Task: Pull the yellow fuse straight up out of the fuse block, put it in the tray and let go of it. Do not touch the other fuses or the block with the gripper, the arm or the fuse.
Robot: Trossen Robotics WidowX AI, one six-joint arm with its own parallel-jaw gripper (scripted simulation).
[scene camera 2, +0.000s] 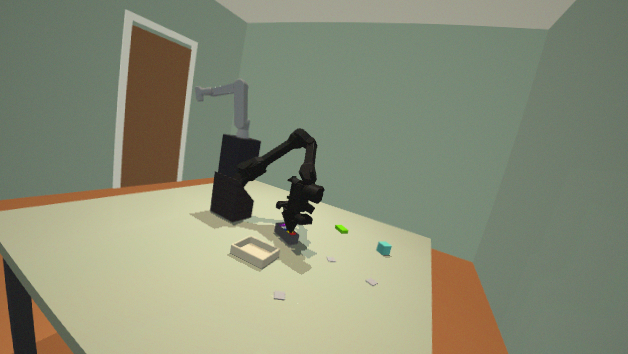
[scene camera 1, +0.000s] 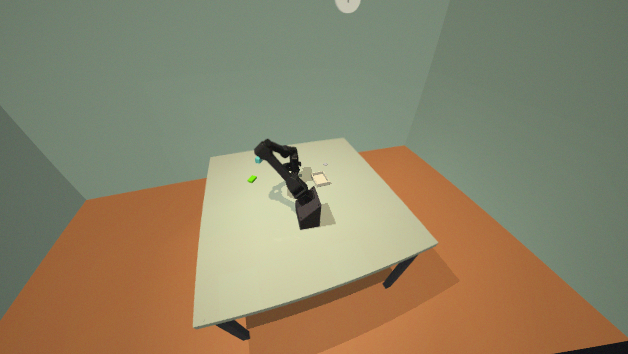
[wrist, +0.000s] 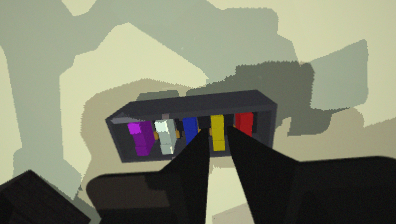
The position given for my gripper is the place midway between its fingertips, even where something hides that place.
Observation:
In view: my gripper [scene camera 2: 289, 231] and a cream tray [scene camera 2: 250, 249].
My gripper also shows in the wrist view [wrist: 217, 132].

